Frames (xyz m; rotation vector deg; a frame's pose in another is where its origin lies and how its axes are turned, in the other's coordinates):
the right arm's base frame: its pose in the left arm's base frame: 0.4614 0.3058 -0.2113 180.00 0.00 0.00
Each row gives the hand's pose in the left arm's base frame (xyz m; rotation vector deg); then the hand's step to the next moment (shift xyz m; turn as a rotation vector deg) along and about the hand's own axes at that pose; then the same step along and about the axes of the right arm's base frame.
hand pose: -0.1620 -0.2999 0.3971 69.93 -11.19 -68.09
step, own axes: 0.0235 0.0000 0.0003 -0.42 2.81 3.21
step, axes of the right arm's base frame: 0.0100 0.0185 0.0105 -0.69 2.01 -3.73
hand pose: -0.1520 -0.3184 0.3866 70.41 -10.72 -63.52
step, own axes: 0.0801 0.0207 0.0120 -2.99 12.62 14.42
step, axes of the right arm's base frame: 0.0442 0.0698 0.0125 -3.65 8.18 -17.20
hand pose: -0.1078 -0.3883 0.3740 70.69 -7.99 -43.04
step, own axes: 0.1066 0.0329 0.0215 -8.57 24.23 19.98
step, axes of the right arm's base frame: 0.0847 0.0755 -0.0057 -5.42 7.88 -31.12
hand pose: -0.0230 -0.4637 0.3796 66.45 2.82 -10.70
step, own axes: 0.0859 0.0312 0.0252 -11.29 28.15 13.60
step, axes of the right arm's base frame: 0.0884 0.0214 -0.0268 -7.05 0.21 -32.48
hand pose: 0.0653 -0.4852 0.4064 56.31 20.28 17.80
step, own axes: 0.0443 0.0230 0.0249 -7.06 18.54 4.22
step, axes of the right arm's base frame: 0.0483 -0.0114 -0.0255 -6.32 -3.57 -18.94
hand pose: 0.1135 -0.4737 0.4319 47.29 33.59 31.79
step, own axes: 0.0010 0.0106 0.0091 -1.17 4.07 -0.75
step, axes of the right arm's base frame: 0.0044 -0.0019 -0.0131 -2.24 -1.89 -3.15
